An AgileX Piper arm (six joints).
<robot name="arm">
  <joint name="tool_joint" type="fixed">
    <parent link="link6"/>
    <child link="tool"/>
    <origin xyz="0 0 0" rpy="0 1.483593 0"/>
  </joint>
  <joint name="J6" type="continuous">
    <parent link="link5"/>
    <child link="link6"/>
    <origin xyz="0.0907 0 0.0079" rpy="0 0 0"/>
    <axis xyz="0.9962 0 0.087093"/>
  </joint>
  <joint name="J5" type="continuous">
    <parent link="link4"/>
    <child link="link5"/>
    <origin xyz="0 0 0" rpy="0 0 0"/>
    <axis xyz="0 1 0"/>
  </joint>
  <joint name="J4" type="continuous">
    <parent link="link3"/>
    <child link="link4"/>
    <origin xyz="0.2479 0 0.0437" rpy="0 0 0"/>
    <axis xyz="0.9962 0 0.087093"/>
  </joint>
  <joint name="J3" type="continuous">
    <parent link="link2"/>
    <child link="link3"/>
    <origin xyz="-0.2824 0 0.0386" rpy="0 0 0"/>
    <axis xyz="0 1 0"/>
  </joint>
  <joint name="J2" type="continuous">
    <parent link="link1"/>
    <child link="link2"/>
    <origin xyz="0 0 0" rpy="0 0 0"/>
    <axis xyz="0 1 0"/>
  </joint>
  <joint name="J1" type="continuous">
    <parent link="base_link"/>
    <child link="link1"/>
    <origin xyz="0 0 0.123" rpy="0 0 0"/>
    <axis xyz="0 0 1"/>
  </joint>
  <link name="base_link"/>
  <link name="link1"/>
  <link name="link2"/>
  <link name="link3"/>
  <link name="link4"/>
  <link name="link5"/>
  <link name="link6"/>
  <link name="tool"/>
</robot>
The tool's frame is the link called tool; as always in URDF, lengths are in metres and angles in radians. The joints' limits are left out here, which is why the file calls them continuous.
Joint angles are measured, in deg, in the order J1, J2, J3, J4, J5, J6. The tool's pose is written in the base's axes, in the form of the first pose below.
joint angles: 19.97 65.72 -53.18 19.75 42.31 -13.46
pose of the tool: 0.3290 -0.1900 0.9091 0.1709 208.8 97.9 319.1
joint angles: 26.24 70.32 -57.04 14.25 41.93 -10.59
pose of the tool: 0.3196 -0.2392 0.9038 0.1543 218.6 124.4 319.4
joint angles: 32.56 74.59 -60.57 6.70 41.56 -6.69
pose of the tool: 0.3166 -0.2892 0.8947 0.1253 224.7 151.9 317.9
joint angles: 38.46 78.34 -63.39 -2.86 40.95 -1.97
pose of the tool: 0.3245 -0.3371 0.8798 0.0841 228.1 177.4 315.0
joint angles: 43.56 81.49 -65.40 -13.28 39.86 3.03
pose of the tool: 0.3442 -0.3795 0.8578 0.0399 229.8 200.0 312.1
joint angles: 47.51 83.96 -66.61 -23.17 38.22 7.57
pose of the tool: 0.3717 -0.4152 0.8304 0.0019 230.5 218.8 309.8
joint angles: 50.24 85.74 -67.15 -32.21 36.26 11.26
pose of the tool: 0.4014 -0.4460 0.7994 -0.0298 231.2 233.0 308.3
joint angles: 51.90 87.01 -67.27 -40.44 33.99 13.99
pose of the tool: 0.4308 -0.4745 0.7656 -0.0567 232.7 243.3 307.7
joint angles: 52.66 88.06 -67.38 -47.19 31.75 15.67
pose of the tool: 0.4548 -0.4991 0.7334 -0.0778 235.5 250.7 307.6
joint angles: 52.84 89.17 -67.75 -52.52 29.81 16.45
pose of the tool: 0.4724 -0.5204 0.7049 -0.0956 239.6 256.6 307.3
